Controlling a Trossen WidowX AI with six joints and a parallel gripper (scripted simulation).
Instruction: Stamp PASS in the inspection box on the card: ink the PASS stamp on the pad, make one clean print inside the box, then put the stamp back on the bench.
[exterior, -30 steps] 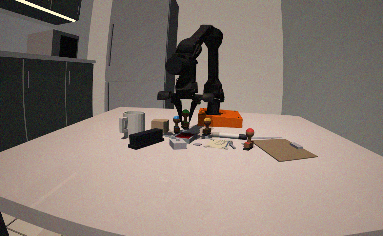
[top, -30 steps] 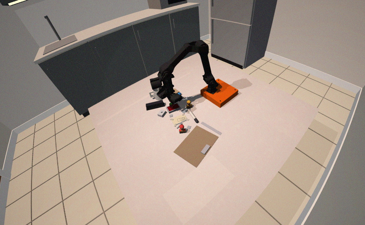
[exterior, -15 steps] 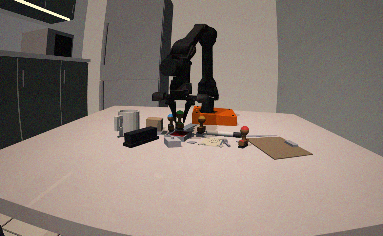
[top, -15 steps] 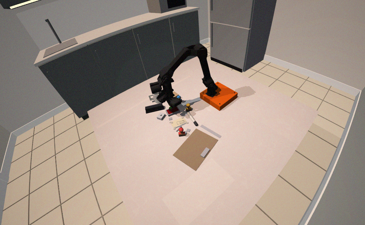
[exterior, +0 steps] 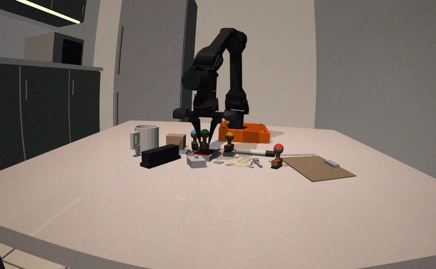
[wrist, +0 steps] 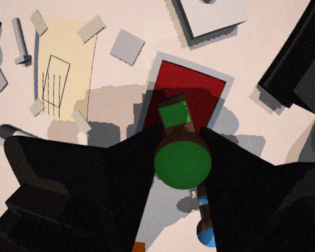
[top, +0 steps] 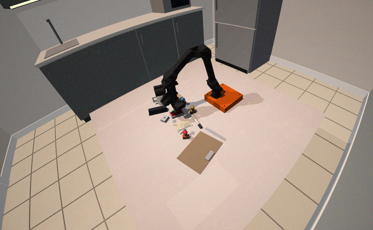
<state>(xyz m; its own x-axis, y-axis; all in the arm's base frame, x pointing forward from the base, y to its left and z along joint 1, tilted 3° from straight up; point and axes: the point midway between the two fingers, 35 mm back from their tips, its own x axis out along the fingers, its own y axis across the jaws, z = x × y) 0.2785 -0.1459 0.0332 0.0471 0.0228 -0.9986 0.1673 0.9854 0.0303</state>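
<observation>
My gripper tip is 4 cm above the red ink pad. The rest, counted from my gripper tip: green-knobbed stamp right at my gripper tip; then small grey block 9 cm ahead, 3 cm to the right, 3 cm below; then blue-knobbed stamp 10 cm behind, 3 cm to the right, 2 cm below.
</observation>
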